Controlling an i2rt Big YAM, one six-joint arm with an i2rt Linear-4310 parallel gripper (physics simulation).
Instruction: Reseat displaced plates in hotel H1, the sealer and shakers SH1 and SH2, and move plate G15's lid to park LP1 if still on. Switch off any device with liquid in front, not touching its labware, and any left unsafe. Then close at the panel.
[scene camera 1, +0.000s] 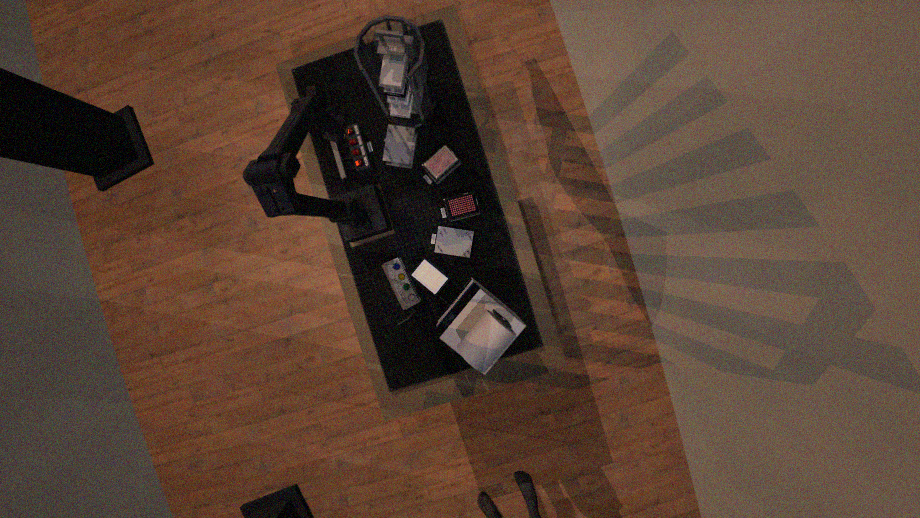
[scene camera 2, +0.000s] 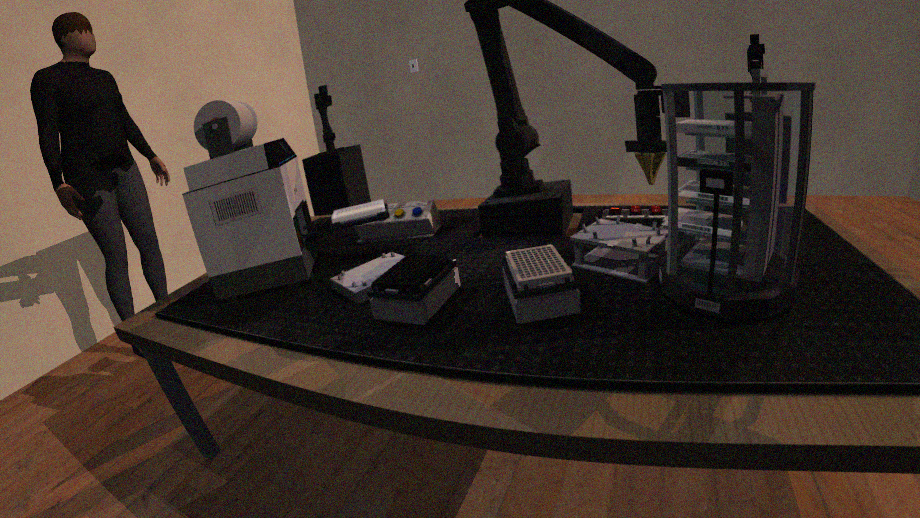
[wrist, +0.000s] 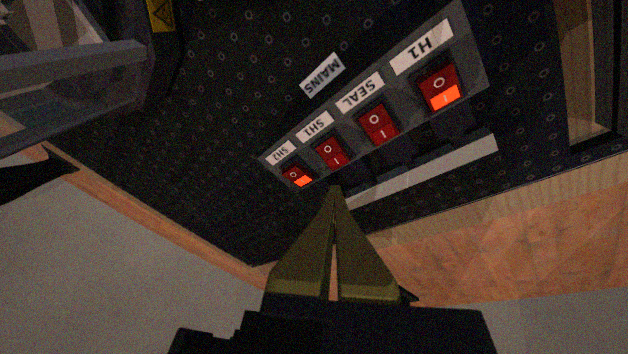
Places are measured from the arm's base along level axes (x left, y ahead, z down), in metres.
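Where they show: gripper, fingertip midpoint: (scene camera 1: 347, 137) (scene camera 2: 651, 184) (wrist: 334, 190); arm's base, origin of the base link: (scene camera 1: 358, 218) (scene camera 2: 519, 191).
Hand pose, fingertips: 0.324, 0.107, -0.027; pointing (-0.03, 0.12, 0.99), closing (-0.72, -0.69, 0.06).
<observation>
Each offset is from my fingertips to the top centre of the thing, as dx, dy, dz. "spot": to the spot under its first point.
My gripper (scene camera 2: 651, 180) (wrist: 334, 190) is shut and empty, tips above the mains strip {-0.011, -0.037, +0.054} (scene camera 1: 357, 146) (wrist: 407, 97) near its SH2 end. The H1 rocker {-0.089, -0.013, +0.054} (wrist: 439, 86) and SH2 rocker {+0.060, +0.005, +0.054} (wrist: 297, 176) are lit; the SEAL rocker {-0.039, -0.007, +0.054} (wrist: 378, 124) and SH1 rocker {+0.010, -0.001, +0.054} (wrist: 332, 152) are unlit. The hotel (scene camera 1: 357, 57) (scene camera 2: 737, 86) holds several plates; their seating is unclear. The sealer {-0.915, +0.197, -0.349} (scene camera 1: 482, 357) (scene camera 2: 251, 244) carries a roll. One grey block {spot: -0.225, +0.389, +0.080} (scene camera 2: 547, 305) bears a pale plate {-0.245, +0.321, +0.038} (scene camera 1: 441, 162) (scene camera 2: 539, 265); another {spot: -0.432, +0.403, +0.069} (scene camera 2: 412, 305) bears a dark-framed plate {-0.455, +0.327, +0.038} (scene camera 1: 462, 205) (scene camera 2: 415, 273). Their labels are unreadable.
A raised pinned platform {-0.093, +0.184, +0.031} (scene camera 1: 399, 145) (scene camera 2: 621, 232) stands beside the hotel; a low one {-0.584, +0.231, +0.072} (scene camera 1: 453, 241) (scene camera 2: 366, 273) lies near the dark-framed plate. The button panel {-0.657, -0.063, +0.023} (scene camera 1: 400, 283) (scene camera 2: 399, 226) is beside a white slab {-0.680, +0.080, -0.013} (scene camera 1: 429, 276). A person (scene camera 2: 83, 128) stands beyond the table.
</observation>
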